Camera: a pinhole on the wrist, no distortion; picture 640 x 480 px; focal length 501.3 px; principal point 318.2 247.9 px. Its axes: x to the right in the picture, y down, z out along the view. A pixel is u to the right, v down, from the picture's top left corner.
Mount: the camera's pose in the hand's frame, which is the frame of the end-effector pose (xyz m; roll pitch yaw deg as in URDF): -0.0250 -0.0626 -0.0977 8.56 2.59 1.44
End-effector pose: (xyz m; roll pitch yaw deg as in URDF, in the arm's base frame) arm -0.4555 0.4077 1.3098 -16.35 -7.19 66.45
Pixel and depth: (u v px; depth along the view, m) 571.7 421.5 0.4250
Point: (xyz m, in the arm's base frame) -0.4977 0.6079 1.6469
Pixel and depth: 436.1 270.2 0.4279
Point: -0.4260 0.4522 1.6587
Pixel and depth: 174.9 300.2 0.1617
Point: -0.4397 0.3205 1.3851
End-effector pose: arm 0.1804 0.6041 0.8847 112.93 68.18 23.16
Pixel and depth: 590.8 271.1 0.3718
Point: 0.1651 0.3745 0.6333
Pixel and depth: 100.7 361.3 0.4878
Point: 0.0902 0.1677 1.0141
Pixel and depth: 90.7 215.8 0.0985
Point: 0.0789 0.5958 0.9158
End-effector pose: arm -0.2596 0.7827 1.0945 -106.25 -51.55 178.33
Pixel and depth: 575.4 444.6 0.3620
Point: -0.4576 0.5348 1.1671
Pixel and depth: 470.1 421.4 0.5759
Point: -0.5292 0.3322 1.1125
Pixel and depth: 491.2 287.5 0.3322
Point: -0.3200 0.5411 1.1864
